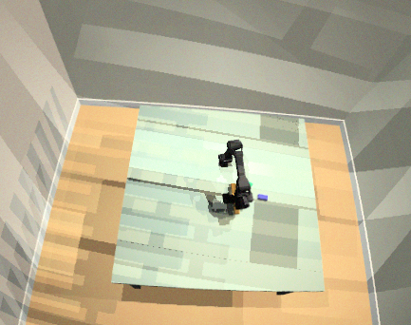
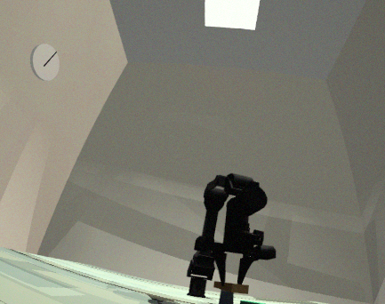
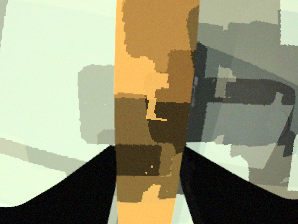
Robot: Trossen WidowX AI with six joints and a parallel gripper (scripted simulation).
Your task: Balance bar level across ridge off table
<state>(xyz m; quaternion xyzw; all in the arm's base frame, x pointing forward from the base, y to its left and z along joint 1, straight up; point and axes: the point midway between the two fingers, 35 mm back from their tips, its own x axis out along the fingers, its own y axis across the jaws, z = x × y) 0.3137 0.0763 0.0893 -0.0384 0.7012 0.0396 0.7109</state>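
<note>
My gripper tip is 30 mm past the bar. The rest, counted from my gripper tip: blue-purple block (70 mm behind, 190 mm to the left, 50 mm below); green block (160 mm behind, 90 mm to the left, 50 mm below).
</note>
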